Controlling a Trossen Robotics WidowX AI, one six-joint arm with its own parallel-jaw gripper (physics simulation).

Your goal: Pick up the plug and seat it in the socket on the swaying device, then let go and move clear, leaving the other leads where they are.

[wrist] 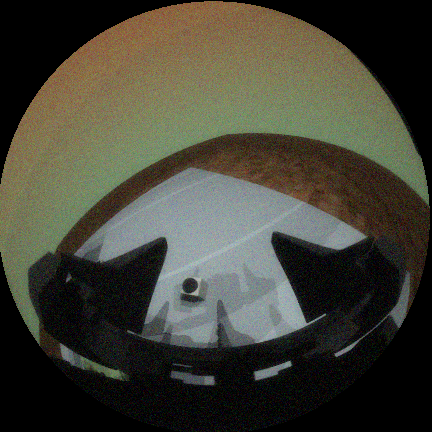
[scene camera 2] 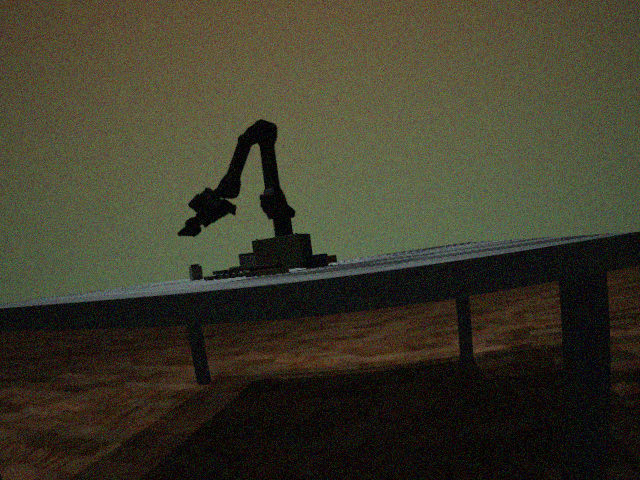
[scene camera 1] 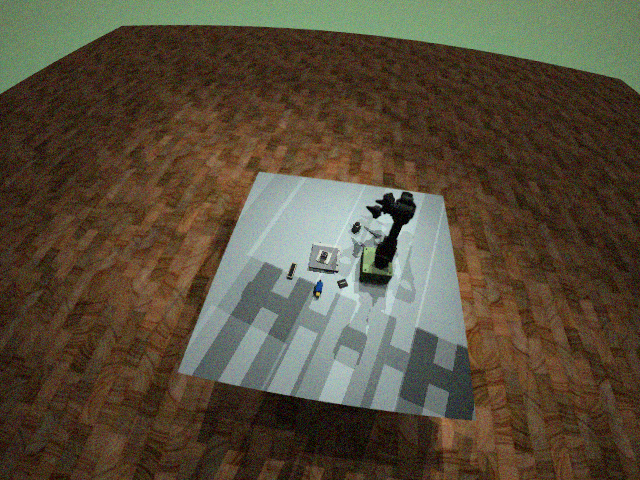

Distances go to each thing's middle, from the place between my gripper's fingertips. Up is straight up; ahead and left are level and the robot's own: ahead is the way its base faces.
I see my gripper 25 cm to the right of the device with the socket (scene camera 1: 324,256), 25 cm short of it and 14 cm above it.
